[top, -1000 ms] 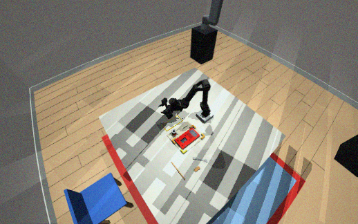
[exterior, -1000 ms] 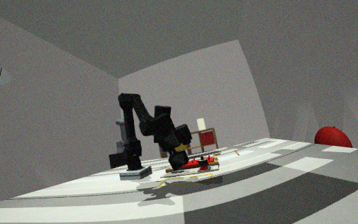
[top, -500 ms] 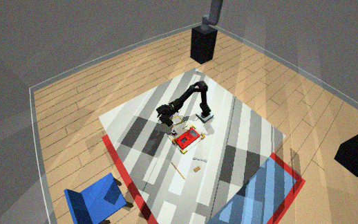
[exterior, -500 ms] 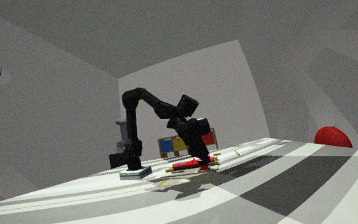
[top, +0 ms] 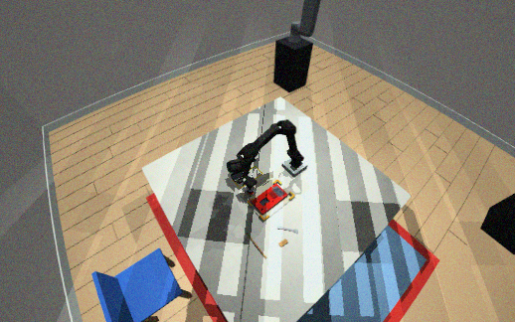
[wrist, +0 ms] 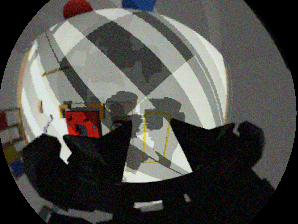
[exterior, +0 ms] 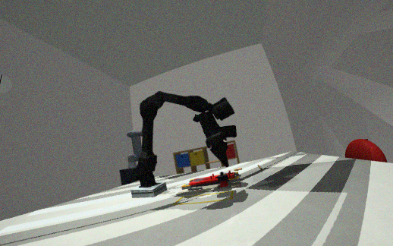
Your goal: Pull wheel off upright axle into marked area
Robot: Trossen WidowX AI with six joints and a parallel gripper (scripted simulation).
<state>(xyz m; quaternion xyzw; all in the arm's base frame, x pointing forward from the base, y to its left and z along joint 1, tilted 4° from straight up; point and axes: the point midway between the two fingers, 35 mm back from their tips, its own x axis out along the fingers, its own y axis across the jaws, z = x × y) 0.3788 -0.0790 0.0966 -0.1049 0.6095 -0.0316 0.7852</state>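
My gripper tip is now 60 mm to the right of the dark wheel, 50 mm above it and 30 mm past it. Also, from my gripper tip: tan block 420 mm to the left, 80 mm below, 20 mm ahead.
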